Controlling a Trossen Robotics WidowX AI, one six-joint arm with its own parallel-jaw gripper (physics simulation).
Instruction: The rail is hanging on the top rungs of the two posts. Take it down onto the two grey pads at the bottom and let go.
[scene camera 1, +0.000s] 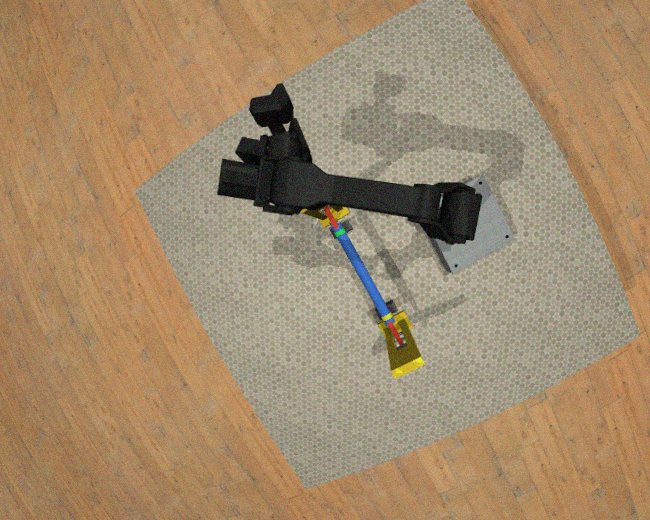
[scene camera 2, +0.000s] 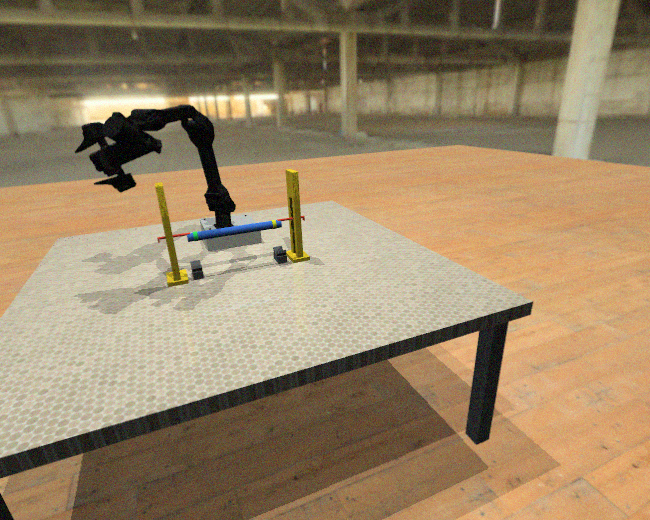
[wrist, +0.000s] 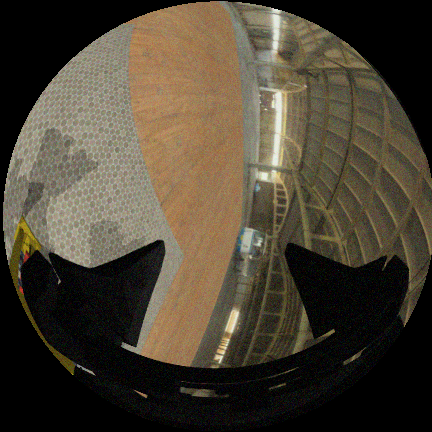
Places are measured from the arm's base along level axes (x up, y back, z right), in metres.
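Where they show: gripper, fingertip midpoint: (scene camera 2: 85, 168) (wrist: 227, 249); arm's base, origin of the base link: (scene camera 2: 223, 226).
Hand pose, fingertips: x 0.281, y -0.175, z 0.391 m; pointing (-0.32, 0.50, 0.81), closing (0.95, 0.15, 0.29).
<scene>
Each offset is from my fingertips to the top centre of the thing. Level surfaces: height alone.
The blue rail @[dy -0.085, dx -0.210, dz -0.374 m] (scene camera 1: 364, 275) (scene camera 2: 233, 231) hangs level between two yellow posts, its thin red ends passing through them partway up; the exact rungs are too small to tell. One post @[dy -0.101, dx -0.056, dz -0.573 m] (scene camera 1: 406, 355) (scene camera 2: 293, 211) is beside the yellow-banded end. The other post @[dy -0.069, dx -0.056, dz -0.174 m] (scene camera 2: 166, 233) (wrist: 18, 245) is beside the green-banded end and partly hidden under the arm in scene camera 1. Two dark grey pads @[dy -0.074, dx -0.312, dz -0.236 m] (scene camera 2: 196, 269) @[dy -0.096, dx -0.312, dz -0.511 m] (scene camera 2: 279, 254) stand below the rail, just inside the posts. My gripper (scene camera 1: 281, 100) (scene camera 2: 85, 167) (wrist: 227, 249) is open and empty, above and beyond the green-banded end, pointing away from the rail.
My arm (scene camera 1: 374, 192) (scene camera 2: 208, 162) reaches high over the green-banded end's post from its grey base plate (scene camera 1: 487, 233) (scene camera 2: 238, 240). The hexagon-patterned table top @[dx -0.356 m] (scene camera 1: 260, 379) (scene camera 2: 303, 314) lies below, with arm shadows on it. The wooden floor (wrist: 195, 150) shows past the table edge.
</scene>
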